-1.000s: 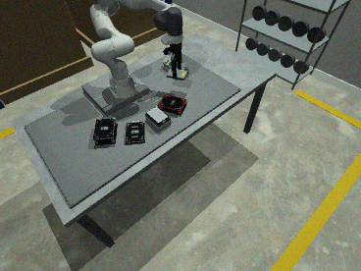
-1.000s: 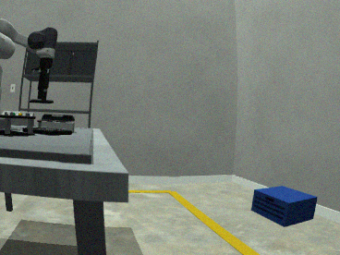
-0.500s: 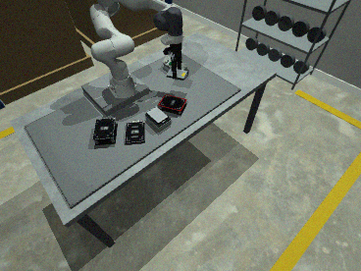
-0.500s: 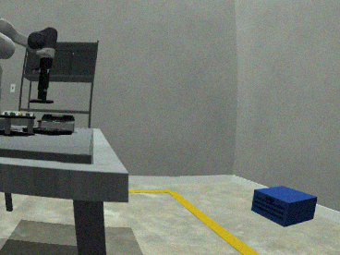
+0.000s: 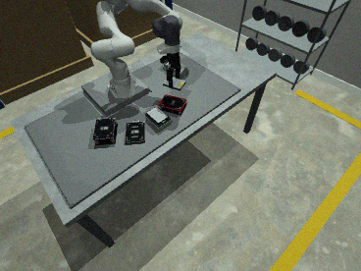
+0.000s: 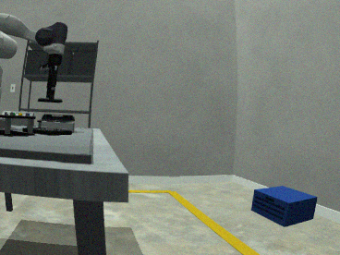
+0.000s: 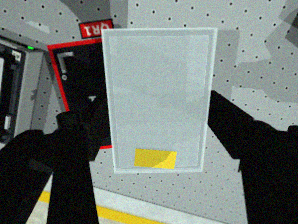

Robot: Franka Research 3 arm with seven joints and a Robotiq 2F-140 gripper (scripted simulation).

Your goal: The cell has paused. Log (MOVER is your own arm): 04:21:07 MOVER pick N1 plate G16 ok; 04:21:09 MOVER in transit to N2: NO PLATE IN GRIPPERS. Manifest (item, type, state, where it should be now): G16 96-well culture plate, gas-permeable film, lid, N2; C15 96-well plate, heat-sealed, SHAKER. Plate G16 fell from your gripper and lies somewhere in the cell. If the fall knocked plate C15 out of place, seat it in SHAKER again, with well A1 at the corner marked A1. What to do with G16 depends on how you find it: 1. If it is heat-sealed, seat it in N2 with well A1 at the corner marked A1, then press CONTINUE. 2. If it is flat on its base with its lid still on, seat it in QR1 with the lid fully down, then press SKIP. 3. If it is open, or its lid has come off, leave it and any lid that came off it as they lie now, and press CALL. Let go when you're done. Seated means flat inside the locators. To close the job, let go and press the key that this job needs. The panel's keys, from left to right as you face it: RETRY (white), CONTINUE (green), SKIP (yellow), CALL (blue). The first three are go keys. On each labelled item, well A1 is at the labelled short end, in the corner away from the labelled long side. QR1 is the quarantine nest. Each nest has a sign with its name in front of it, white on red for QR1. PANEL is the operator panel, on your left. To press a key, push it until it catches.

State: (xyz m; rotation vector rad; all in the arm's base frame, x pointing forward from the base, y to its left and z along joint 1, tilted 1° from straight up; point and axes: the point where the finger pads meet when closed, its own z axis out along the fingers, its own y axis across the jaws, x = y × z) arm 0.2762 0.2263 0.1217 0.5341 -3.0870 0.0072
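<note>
Now: the QR1 nest 40 mm ahead of my hand, 60 mm to the right of it and 130 mm below it. Round my hand: blue CALL key: 180 mm behind, 210 mm to the left, 100 mm below; then plate lid: 10 mm below; then white-topped plate: 80 mm ahead, 220 mm to the right, 100 mm below.
</note>
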